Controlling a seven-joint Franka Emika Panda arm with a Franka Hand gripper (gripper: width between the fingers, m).
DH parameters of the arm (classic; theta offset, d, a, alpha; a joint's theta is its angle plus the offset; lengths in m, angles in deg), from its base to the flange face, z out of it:
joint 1: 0 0.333 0 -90
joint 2: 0 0 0 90
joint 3: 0 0.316 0.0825 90
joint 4: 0 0 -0.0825 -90
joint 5: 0 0.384 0 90
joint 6: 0 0 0.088 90
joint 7: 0 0.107 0 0
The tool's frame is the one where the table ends.
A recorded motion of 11 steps. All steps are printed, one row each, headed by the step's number.
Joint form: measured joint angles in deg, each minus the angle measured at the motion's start. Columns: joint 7, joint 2, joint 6, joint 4, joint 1, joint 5, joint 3.
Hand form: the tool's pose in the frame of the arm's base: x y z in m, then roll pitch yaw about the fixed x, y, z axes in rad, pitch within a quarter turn. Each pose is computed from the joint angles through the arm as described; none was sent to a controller.
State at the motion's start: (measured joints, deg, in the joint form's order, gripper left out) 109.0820 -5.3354 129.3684 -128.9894 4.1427 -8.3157 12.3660
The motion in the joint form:
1: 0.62 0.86 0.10 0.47 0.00 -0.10 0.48
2: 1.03 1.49 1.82 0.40 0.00 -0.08 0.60
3: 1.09 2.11 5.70 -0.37 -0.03 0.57 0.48
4: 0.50 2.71 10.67 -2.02 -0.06 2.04 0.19
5: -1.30 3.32 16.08 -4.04 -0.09 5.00 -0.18
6: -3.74 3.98 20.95 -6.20 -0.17 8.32 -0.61
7: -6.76 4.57 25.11 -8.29 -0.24 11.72 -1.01
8: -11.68 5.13 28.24 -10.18 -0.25 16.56 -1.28
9: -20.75 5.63 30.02 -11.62 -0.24 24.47 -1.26
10: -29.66 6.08 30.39 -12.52 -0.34 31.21 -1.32
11: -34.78 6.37 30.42 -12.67 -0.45 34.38 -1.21
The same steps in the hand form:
1: 0.4982 0.1491 0.4089 -3.0137 -0.1016 -1.5363
2: 0.5010 0.1516 0.4057 -2.9972 -0.0911 -1.5389
3: 0.5045 0.1527 0.4007 -2.9600 -0.0629 -1.5436
4: 0.5058 0.1515 0.3911 -2.9226 -0.0241 -1.5472
5: 0.5058 0.1483 0.3798 -2.8879 0.0269 -1.5500
6: 0.5042 0.1421 0.3665 -2.8629 0.0704 -1.5536
7: 0.5013 0.1347 0.3534 -2.8437 0.1031 -1.5532
8: 0.4971 0.1270 0.3403 -2.8354 0.1335 -1.5419
9: 0.4923 0.1191 0.3279 -2.8339 0.1686 -1.5018
10: 0.4880 0.1111 0.3171 -2.8368 0.1908 -1.4527
11: 0.4869 0.1084 0.3129 -2.8316 0.1972 -1.4121

